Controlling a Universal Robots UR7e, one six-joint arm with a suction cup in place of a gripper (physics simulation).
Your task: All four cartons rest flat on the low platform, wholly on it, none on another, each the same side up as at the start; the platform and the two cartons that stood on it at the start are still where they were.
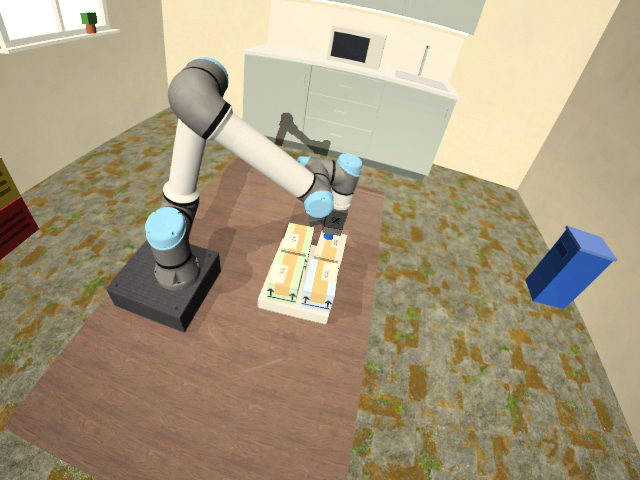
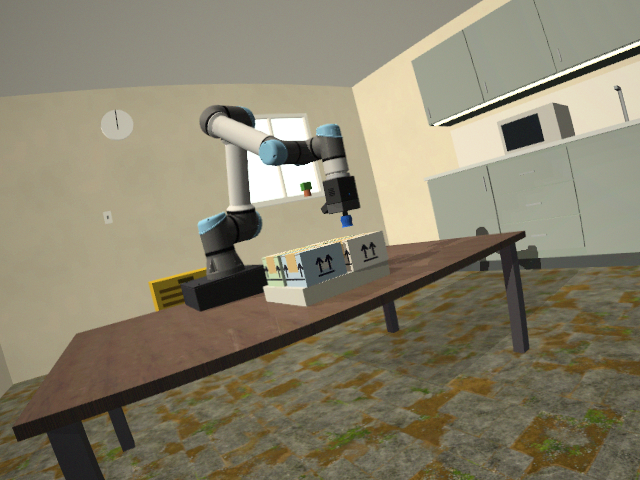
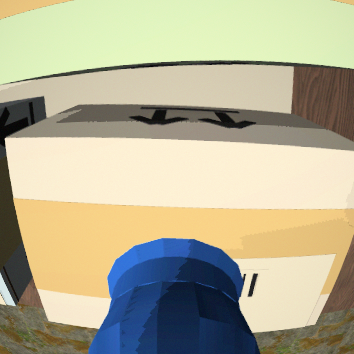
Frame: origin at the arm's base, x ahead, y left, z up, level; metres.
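Seen in the pictures: hand, its tool point: (image 1: 328, 236) (image 2: 347, 226) (image 3: 174, 291); arm's base, origin of its link: (image 1: 178, 272) (image 2: 226, 274).
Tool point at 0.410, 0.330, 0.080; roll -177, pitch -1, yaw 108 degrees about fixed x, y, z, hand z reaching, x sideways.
Observation:
Offsets run from my tool point to a thing's top centre, as dx, dy, dz. Level surfaces: height alone.
A cream carton @[+0.016, +0.009, -0.036] (image 1: 326, 251) (image 2: 368, 251) (image 3: 175, 172) lies at the back right of the low platform @[-0.044, -0.092, -0.128] (image 1: 292, 311) (image 2: 284, 296). A light blue carton @[+0.037, -0.154, -0.036] (image 1: 318, 286) (image 2: 323, 265) is at the front right. One green carton @[-0.076, -0.178, -0.036] (image 1: 283, 281) is at the front left, another green carton @[-0.104, -0.017, -0.036] (image 1: 296, 240) at the back left. All four look flat, side by side with narrow gaps, none on another. Arrows on the visible blue and cream sides point up. My suction cup (image 1: 328, 237) (image 2: 346, 224) (image 3: 175, 260) is open, a little above the cream carton, holding nothing. The platform's far edge is partly hidden.
The platform stands on a brown wooden table @[dz -0.176] (image 1: 232, 387) (image 2: 170, 351), beside the arm's black base block (image 1: 149, 304) (image 2: 222, 289). The table's long edge runs close along the platform's right side. A blue bin (image 1: 571, 271) stands on the floor at the right.

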